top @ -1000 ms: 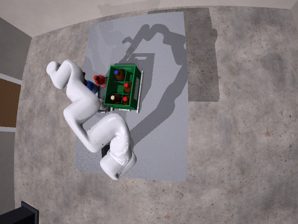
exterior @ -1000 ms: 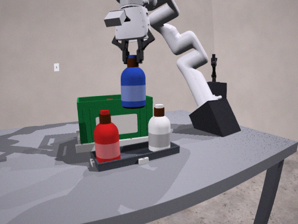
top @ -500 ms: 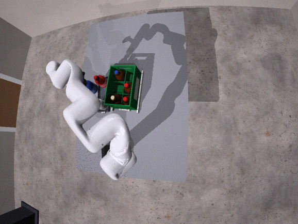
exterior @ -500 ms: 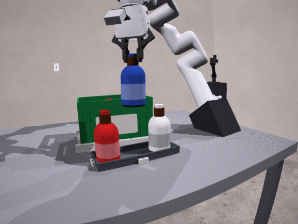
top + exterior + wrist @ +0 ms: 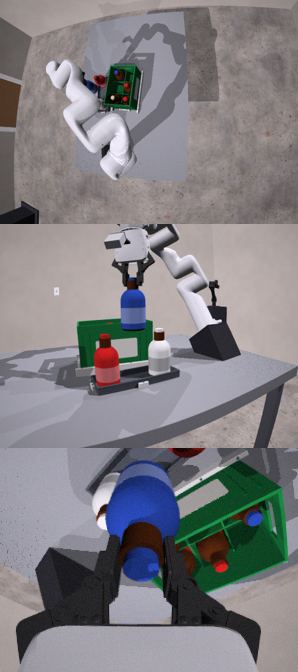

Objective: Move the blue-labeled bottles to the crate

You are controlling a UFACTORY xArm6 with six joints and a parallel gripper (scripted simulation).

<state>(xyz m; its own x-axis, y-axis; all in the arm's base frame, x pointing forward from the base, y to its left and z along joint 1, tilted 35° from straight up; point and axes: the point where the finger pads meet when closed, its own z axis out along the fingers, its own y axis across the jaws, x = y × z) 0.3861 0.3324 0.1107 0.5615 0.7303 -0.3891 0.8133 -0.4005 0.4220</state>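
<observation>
My hand is 70 mm above the blue-labeled bottle. The rest, counted from my hand: red bottle: 230 mm below, 90 mm ahead, 20 mm to the left; white bottle: 230 mm below, 90 mm behind, 20 mm to the right; dark tray: 300 mm below.
</observation>
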